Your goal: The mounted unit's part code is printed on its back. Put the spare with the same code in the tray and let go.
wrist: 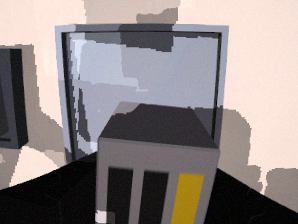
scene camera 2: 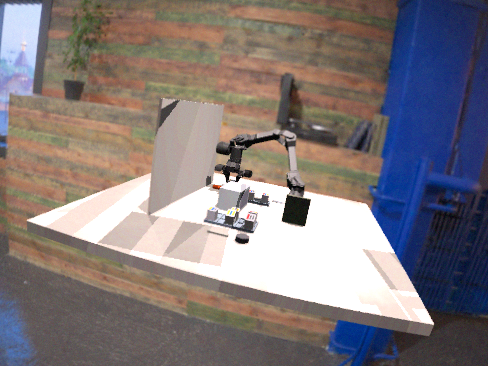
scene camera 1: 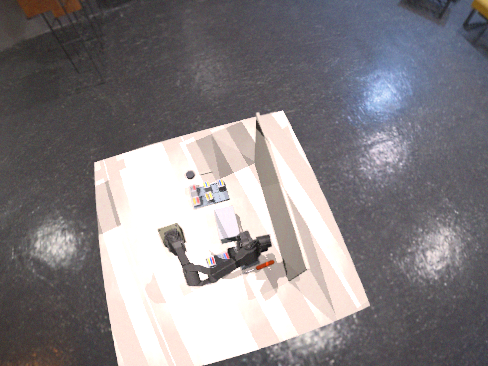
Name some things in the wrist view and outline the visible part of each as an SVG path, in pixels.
My gripper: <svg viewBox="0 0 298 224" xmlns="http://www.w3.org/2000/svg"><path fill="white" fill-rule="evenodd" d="M217 168L204 224L298 224L297 212L286 208L282 204L278 204L278 202L271 200L269 197L263 196L262 193L258 193L257 190L250 188L249 185L246 186L242 181L227 175L220 168ZM97 152L89 156L82 156L80 159L64 165L63 168L53 169L53 171L25 181L25 183L1 189L0 224L94 224L94 218L96 218Z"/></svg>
A grey spare block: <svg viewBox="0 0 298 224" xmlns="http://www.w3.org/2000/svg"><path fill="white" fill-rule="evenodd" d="M118 101L112 117L110 117L108 124L106 124L104 131L102 131L97 140L96 218L94 218L94 224L204 224L206 213L208 213L214 177L216 177L218 157L220 157L221 153L220 149L217 148L217 144L214 143L212 136L206 131L204 124L201 123L201 120L198 119L192 108Z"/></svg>
